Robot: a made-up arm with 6 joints.
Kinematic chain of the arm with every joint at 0, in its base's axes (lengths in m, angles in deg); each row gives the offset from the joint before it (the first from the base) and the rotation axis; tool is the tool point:
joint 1: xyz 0 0 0.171 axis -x
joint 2: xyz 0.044 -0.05 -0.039 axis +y
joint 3: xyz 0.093 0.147 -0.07 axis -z
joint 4: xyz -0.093 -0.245 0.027 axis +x
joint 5: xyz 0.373 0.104 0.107 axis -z
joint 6: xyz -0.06 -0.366 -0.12 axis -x
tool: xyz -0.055 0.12 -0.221
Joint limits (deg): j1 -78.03..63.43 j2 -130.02..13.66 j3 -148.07..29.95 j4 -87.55..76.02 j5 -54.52..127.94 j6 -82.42..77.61
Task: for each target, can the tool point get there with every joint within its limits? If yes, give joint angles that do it. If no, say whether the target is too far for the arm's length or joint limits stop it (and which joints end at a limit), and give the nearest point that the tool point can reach.
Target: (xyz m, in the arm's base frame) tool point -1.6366 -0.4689 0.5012
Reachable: no: too far | nearest point -0.7304 -0.3839 0.4413 | short by 0.912 m
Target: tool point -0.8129 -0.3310 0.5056
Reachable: no: joint limits stop it (at a limit: joint 2, joint 4, joint 6) | nearest point -0.7312 -0.3251 0.4997 | short by 0.082 m
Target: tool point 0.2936 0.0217 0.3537
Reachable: yes | joints -47.88 -36.05 -68.63 51.04 31.43 -51.61
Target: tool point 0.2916 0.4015 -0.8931
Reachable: no: joint limits stop it (at a limit: joint 2, joint 5, joint 6) | nearest point 0.2718 0.3527 -0.7637 | short by 0.140 m
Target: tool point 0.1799 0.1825 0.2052
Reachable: yes | joints 6.21 -68.02 -97.55 46.27 54.09 -22.46
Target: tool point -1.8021 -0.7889 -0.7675
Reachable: no: too far | nearest point -0.6140 -0.4583 -0.1363 | short by 1.385 m
